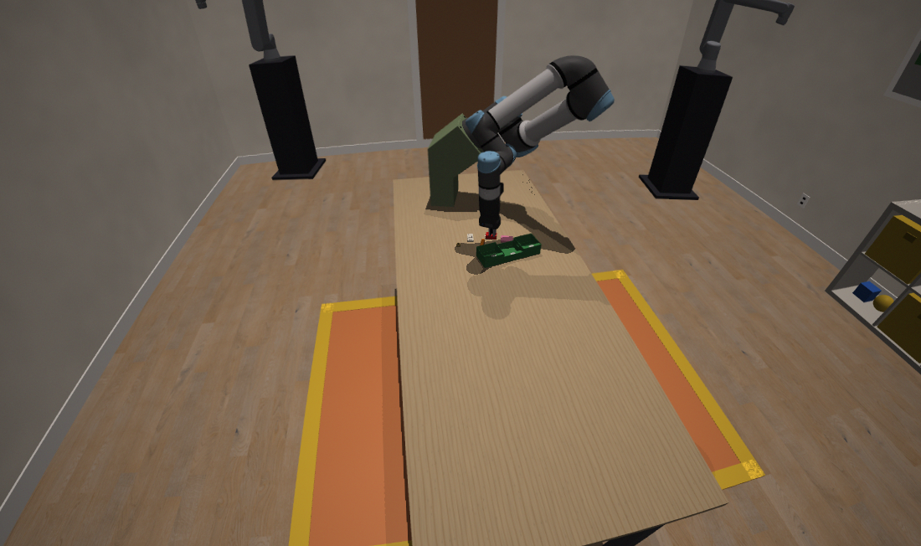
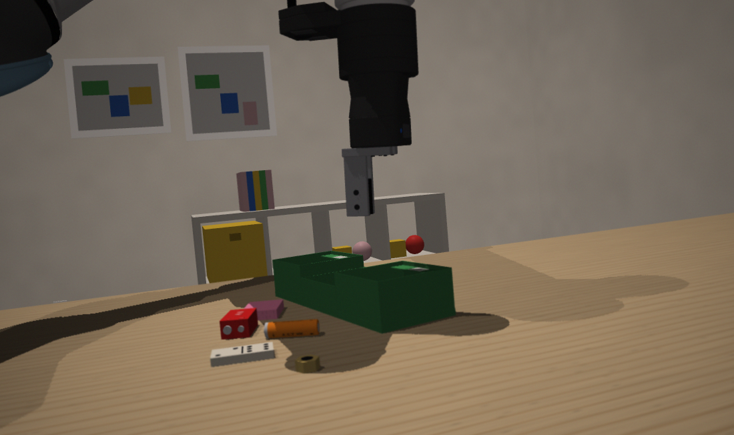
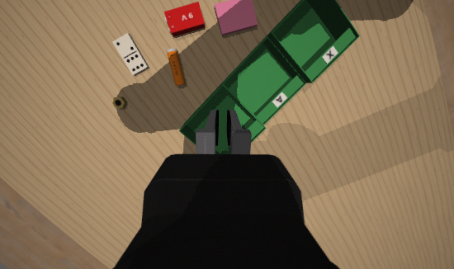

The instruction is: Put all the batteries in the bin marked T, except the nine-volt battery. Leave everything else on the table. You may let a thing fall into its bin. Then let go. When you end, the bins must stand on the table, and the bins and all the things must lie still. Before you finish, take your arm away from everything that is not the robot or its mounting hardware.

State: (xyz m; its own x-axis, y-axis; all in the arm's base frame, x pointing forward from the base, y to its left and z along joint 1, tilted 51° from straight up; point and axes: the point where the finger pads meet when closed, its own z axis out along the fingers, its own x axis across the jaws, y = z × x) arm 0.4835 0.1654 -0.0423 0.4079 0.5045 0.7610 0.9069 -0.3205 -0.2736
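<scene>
The joined green bins lies 1 cm behind my hand, 7 cm to the left of it and 10 cm below it. Also, from my hand: orange cylindrical battery (8 cm behind, 3 cm to the right, 11 cm below); pink block (11 cm behind, 7 cm to the left, 12 cm below); red nine-volt battery (13 cm behind, 11 cm below).
</scene>
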